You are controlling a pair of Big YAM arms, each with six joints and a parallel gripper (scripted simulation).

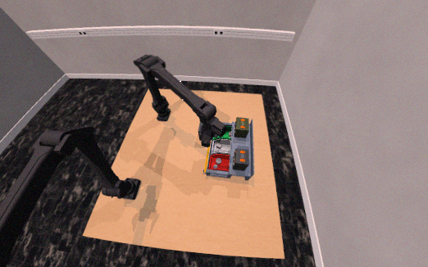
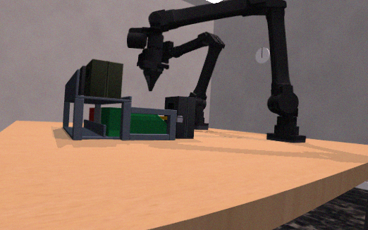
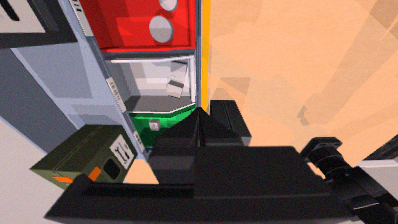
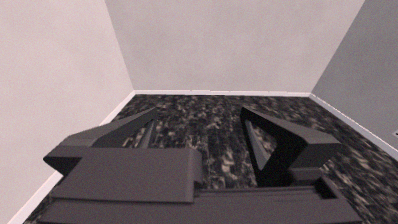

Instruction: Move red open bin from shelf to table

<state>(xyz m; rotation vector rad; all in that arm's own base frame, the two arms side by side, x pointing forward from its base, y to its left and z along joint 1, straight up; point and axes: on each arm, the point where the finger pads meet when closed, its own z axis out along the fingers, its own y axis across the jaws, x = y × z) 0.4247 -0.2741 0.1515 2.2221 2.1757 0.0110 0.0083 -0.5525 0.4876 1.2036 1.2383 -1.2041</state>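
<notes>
My left hand is 10 cm short of the grey bin, 1 cm to the right of it and 12 cm above it. From my left hand the other things lie so: black box 6 cm behind, 11 cm to the left, 9 cm below; then grey shelf 12 cm ahead, 1 cm to the left, 9 cm below; then green bin 9 cm ahead, 12 cm to the left, 12 cm below.
</notes>
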